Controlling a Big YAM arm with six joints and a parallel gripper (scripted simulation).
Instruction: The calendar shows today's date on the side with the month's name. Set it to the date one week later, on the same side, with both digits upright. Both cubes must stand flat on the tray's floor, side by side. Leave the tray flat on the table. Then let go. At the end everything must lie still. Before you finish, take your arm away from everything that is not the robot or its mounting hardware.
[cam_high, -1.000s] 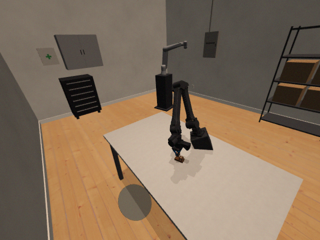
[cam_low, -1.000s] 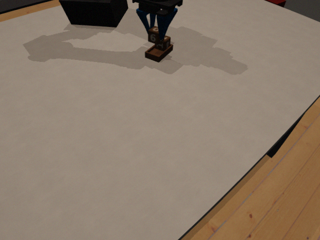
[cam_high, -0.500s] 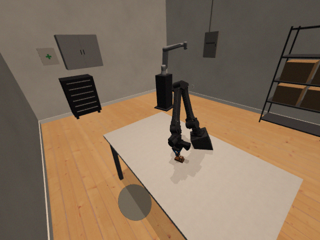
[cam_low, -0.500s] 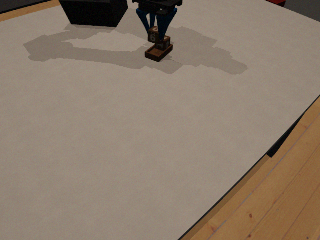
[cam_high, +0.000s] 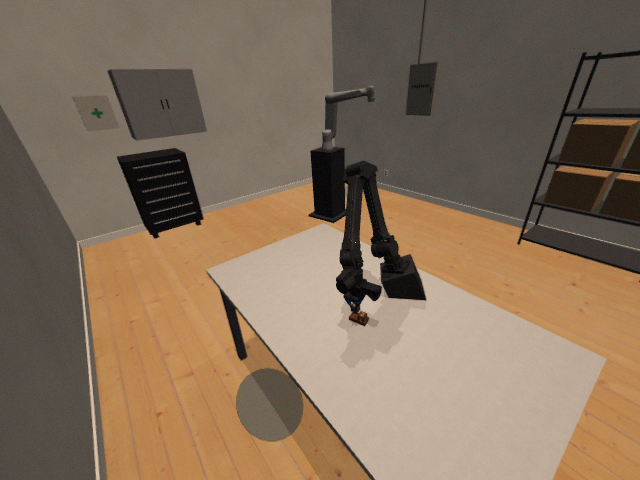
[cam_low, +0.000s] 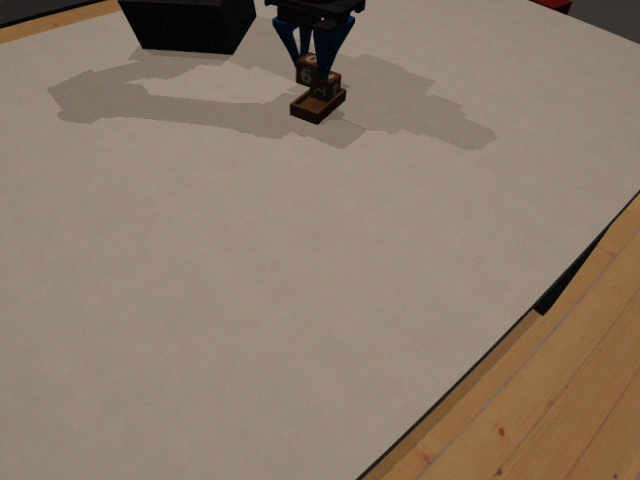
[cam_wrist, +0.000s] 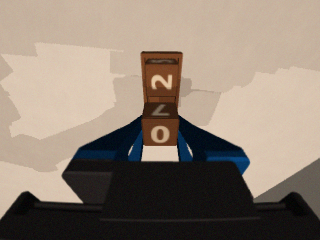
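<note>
My gripper is now 6 cm above the small brown tray and 2 cm to the right of it.
</note>
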